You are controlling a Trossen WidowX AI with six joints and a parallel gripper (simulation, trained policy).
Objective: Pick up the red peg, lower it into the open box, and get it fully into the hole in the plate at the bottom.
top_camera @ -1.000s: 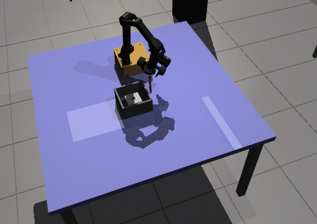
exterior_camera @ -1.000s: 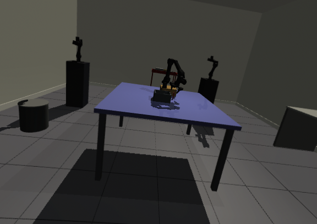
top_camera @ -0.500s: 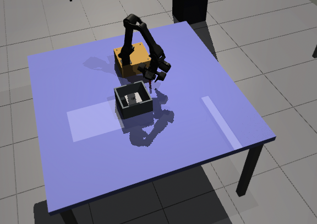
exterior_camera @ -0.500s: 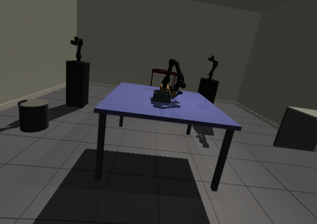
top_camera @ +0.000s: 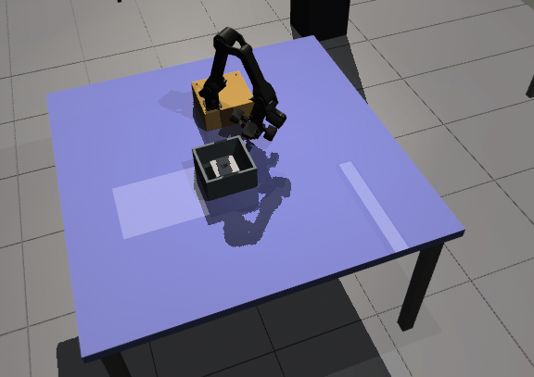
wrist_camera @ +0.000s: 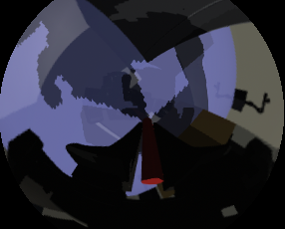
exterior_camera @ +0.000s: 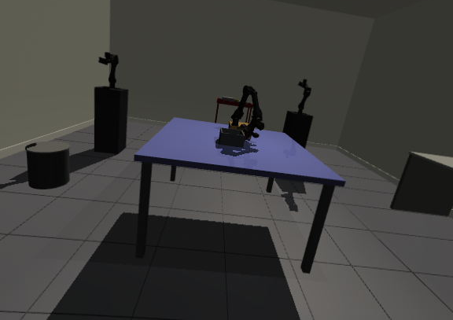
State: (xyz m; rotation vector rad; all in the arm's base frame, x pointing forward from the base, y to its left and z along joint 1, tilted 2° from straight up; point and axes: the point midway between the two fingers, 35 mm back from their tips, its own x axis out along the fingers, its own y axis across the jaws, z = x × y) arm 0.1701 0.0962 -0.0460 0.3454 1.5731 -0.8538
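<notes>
My gripper tip is 150 mm short of the pale plate, 150 mm to the left of it and 30 mm below it. Round my gripper tip: dark box 150 mm ahead, 150 mm to the right, 10 mm above; red peg 10 mm to the left, 20 mm above.
</notes>
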